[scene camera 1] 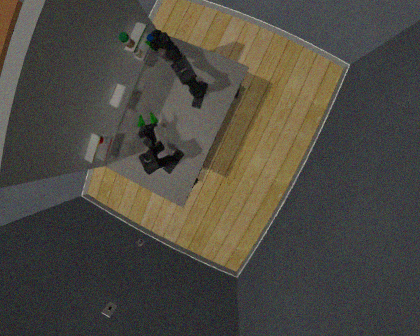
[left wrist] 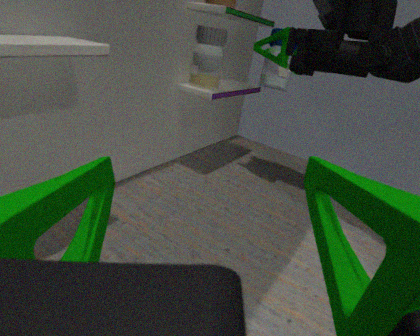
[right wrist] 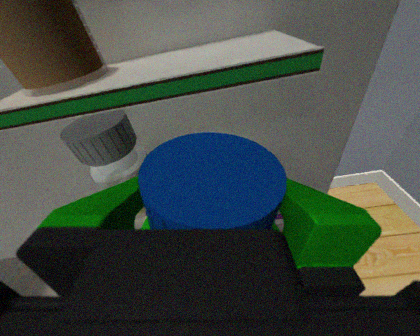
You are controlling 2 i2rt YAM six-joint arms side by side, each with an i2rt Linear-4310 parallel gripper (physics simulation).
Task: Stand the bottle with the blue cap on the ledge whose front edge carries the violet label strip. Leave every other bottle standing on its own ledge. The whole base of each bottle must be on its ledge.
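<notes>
The bottle with the blue cap is upright between the fingers of my right gripper, which is shut on it. In the left wrist view its clear body hangs in front of the wall shelves, its base close to the level of the ledge with the violet label strip. A grey-capped bottle stands on the inner part of that violet ledge. In the right wrist view the bottle's lower part is hidden. My left gripper is open and empty.
A ledge with a green strip is above the violet one and carries a brown bottle. A white ledge is on the wall, and another ledge is lower in the scene view by a red-capped bottle.
</notes>
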